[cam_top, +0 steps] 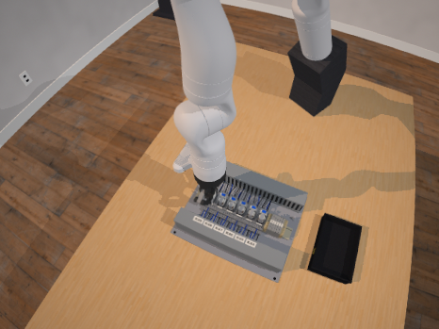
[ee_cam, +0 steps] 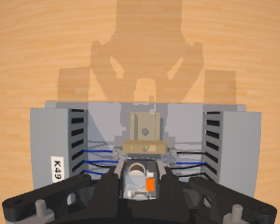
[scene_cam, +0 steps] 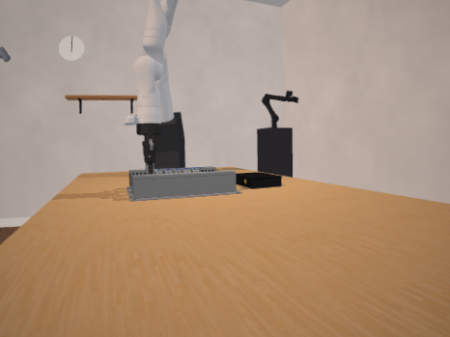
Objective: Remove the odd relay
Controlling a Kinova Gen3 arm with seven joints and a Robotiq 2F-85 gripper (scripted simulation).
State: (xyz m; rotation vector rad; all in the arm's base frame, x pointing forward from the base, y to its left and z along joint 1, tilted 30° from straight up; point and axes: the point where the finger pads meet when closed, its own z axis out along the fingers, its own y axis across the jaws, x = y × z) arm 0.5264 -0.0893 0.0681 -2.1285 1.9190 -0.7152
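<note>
My hand is 360 mm to the right of the black parts tray, 50 mm above it and 30 mm past it. Round my hand: relay (10 mm below).
</note>
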